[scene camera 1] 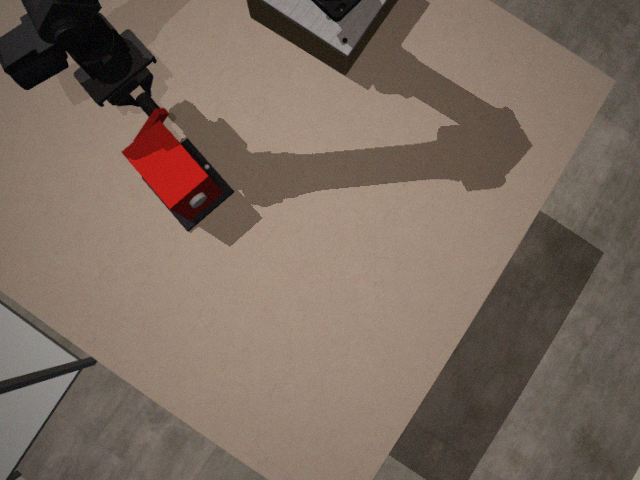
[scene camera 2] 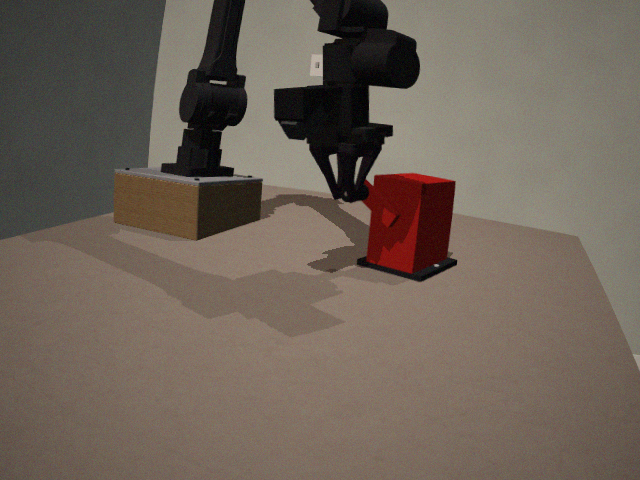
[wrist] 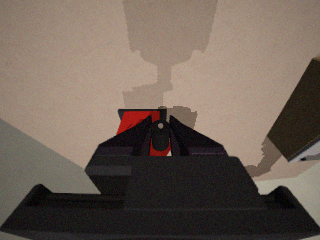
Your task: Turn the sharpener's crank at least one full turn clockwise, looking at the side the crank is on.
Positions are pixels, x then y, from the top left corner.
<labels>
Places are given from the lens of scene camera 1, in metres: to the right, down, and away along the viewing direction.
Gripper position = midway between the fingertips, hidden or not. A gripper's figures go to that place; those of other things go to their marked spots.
my gripper (scene camera 1: 142,98): -0.28, -0.22, 0.78
red sharpener (scene camera 1: 173,175): -0.21, -0.10, 0.74
</labels>
